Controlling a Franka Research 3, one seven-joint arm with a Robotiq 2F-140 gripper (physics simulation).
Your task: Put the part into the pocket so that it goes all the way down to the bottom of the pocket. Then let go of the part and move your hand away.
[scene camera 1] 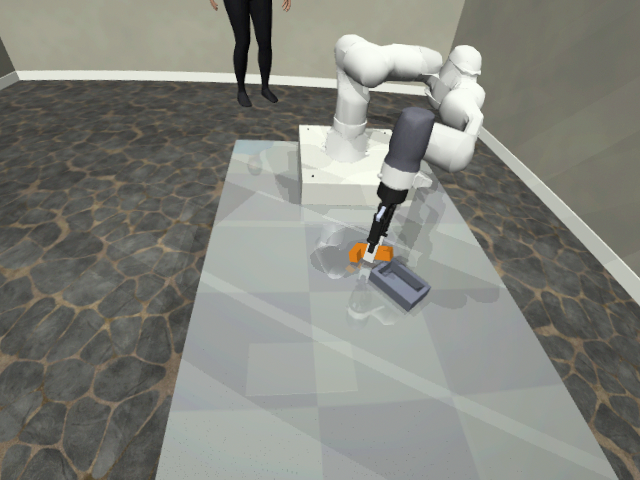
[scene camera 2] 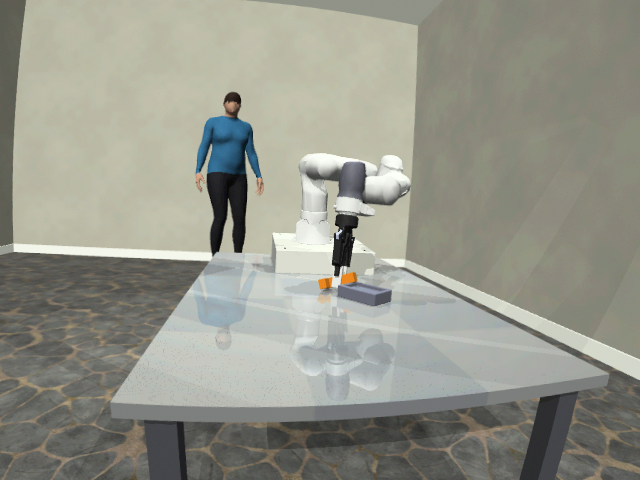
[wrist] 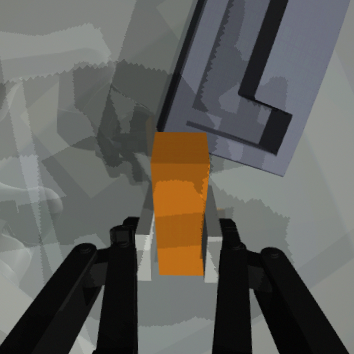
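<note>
The orange part (scene camera 1: pixel 383 253) (scene camera 2: pixel 349 278) (wrist: pixel 180 190) is between the white fingertips of my gripper (scene camera 1: pixel 369 255) (scene camera 2: pixel 336 281) (wrist: pixel 179 202), which is shut on it. In scene camera 2 the part is tilted, its left end lower than its right end. The blue-grey block (scene camera 1: pixel 391 292) (scene camera 2: pixel 363 296) (wrist: pixel 310 75) with the open-topped pocket (wrist: pixel 225 90) lies on the table, in front and to the right of my gripper in scene camera 1. The pocket has a stepped outline. In the wrist view the part's far end is beside the block's near corner, outside the pocket; whether they touch is unclear.
The glossy grey table (scene camera 1: pixel 258 320) (scene camera 2: pixel 248 372) carries reflections and shadows. The arm's white base (scene camera 1: pixel 330 193) (scene camera 2: pixel 294 260) stands at the back of the table. A person (scene camera 1: pixel 251 46) (scene camera 2: pixel 227 149) stands behind the table, left of the arm in both scene views.
</note>
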